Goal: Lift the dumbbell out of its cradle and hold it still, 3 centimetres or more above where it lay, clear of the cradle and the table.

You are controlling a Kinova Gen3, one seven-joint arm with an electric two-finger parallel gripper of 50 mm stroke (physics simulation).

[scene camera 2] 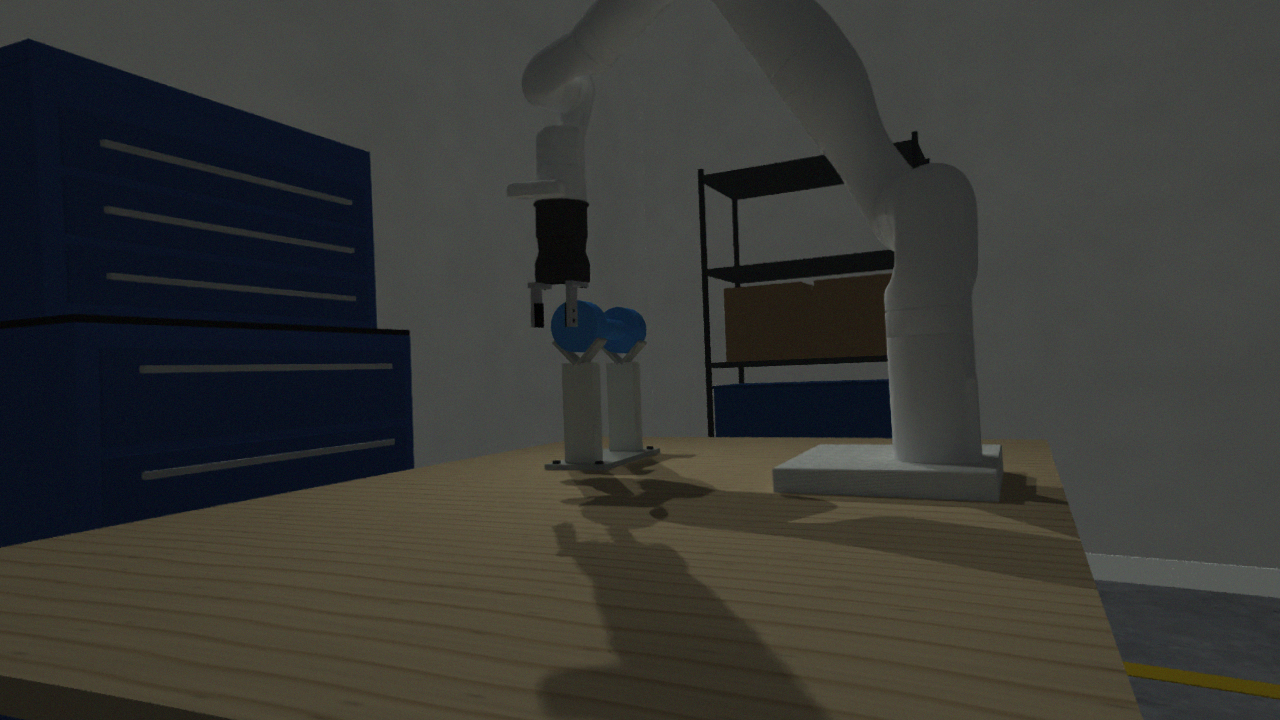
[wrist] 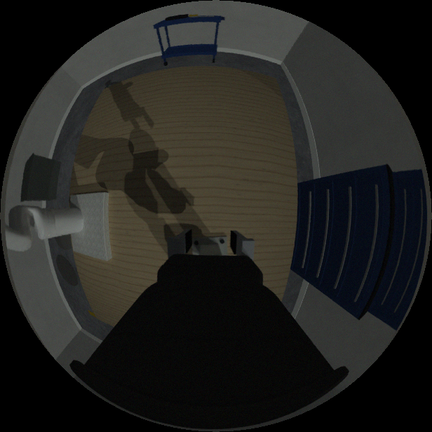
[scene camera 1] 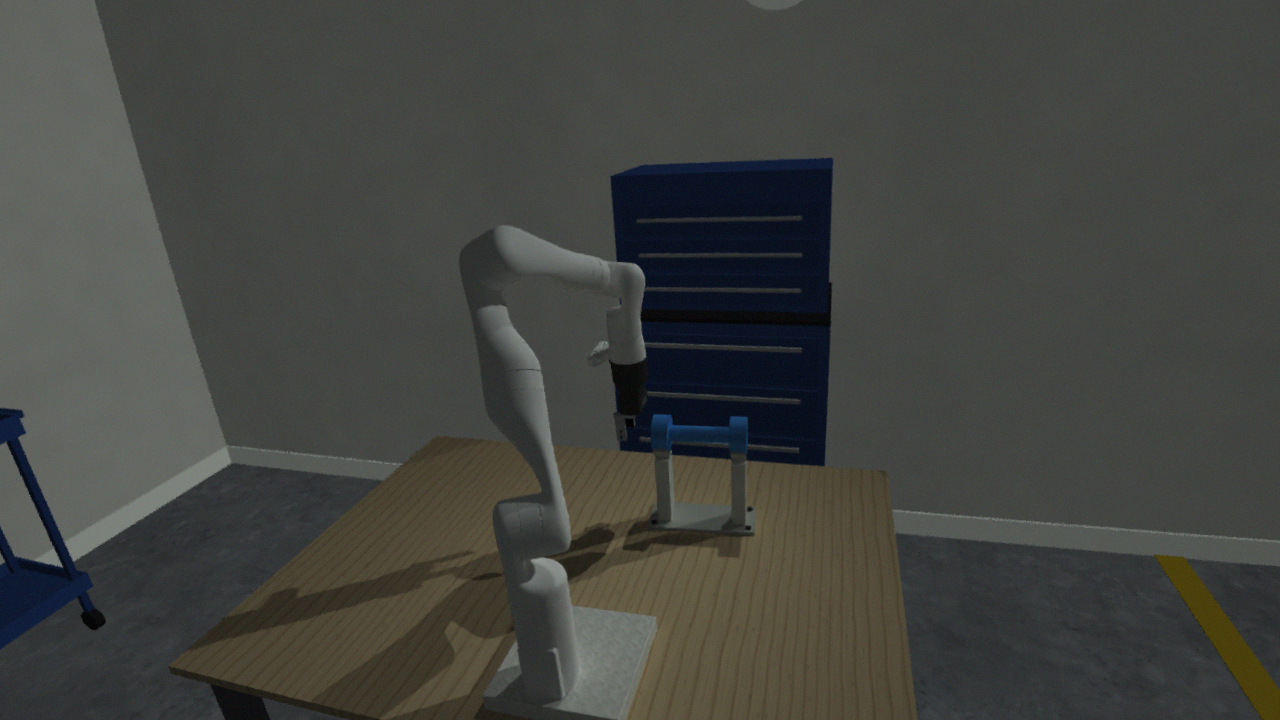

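Seen in the pictures: gripper, fingertip midpoint: (scene camera 2: pixel 554 327) (scene camera 1: pixel 626 433); arm's base, link origin: (scene camera 2: pixel 936 458) (scene camera 1: pixel 552 675).
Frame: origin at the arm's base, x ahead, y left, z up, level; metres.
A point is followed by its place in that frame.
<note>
The blue dumbbell (scene camera 1: pixel 700 434) @[y -0.192, x 0.488, z 0.193 m] (scene camera 2: pixel 594 327) @[y -0.089, x 0.469, z 0.182 m] lies level in its cradle, a head on each of the two pale posts. The cradle (scene camera 1: pixel 664 492) @[y -0.109, x 0.479, z 0.051 m] (scene camera 2: pixel 582 411) @[y -0.091, x 0.496, z 0.056 m] stands on the table; part of its base plate (wrist: pixel 212 247) shows between the fingers in the wrist view. My gripper (scene camera 1: pixel 624 429) @[y -0.027, x 0.504, z 0.182 m] (scene camera 2: pixel 554 317) @[y -0.027, x 0.504, z 0.182 m] (wrist: pixel 210 237) points down, open and empty. Its fingertips are off the dumbbell's left end in scene camera 1, at about head height, with a small gap. In scene camera 2 one finger overlaps the near head. The dumbbell does not show in the wrist view.
A blue drawer cabinet (scene camera 1: pixel 723 237) (scene camera 2: pixel 223 268) stands behind the wooden table (scene camera 1: pixel 805 608) @[y -0.407, x 0.239, z -0.031 m] (scene camera 2: pixel 358 608) @[y 0.557, x 0.335, z -0.031 m]. The arm's pale base plate (scene camera 1: pixel 617 644) @[y -0.090, x 0.079, z 0.001 m] (scene camera 2: pixel 832 479) @[y 0.089, x 0.104, z -0.014 m] is at the other end of the table. A blue cart (wrist: pixel 190 50) and a shelf rack (scene camera 2: pixel 706 304) stand away from the table.
</note>
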